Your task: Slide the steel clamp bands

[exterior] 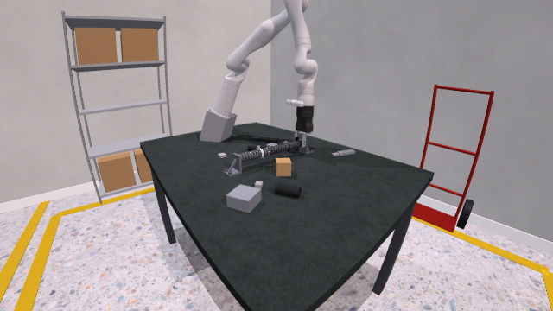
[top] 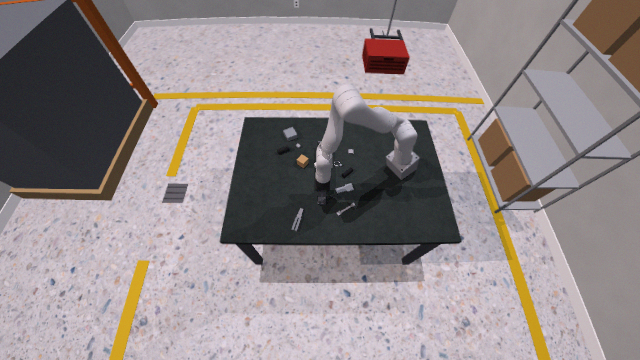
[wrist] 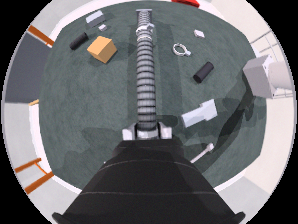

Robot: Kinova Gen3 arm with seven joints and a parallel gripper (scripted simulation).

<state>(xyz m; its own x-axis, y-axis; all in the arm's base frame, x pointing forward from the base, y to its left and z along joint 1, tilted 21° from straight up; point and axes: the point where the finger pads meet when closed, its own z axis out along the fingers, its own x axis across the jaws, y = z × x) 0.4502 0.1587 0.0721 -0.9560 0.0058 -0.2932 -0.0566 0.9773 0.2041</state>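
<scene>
Now: the tan cube 190 mm to the right of my hand, 120 mm ahead of it and 30 mm below it. From my hand the other things lie so: black cylinder (150 mm behind, 140 mm to the right, 40 mm below); grey tool (160 mm to the left, 120 mm ahead, 50 mm below); grey cube (320 mm to the right, 160 mm ahead, 50 mm below).
</scene>
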